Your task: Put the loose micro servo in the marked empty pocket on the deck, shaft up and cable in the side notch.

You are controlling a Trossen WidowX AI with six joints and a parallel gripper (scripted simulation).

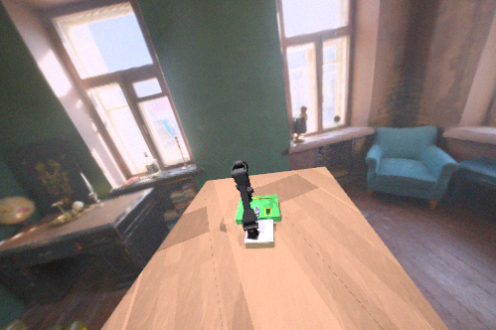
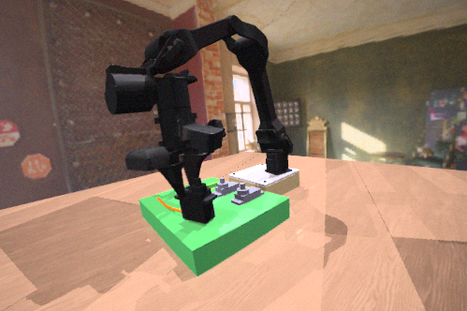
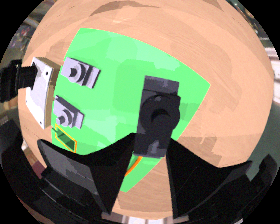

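Right now my gripper tip is 10 mm past the green deck, 60 mm to the left of it and 70 mm above it.
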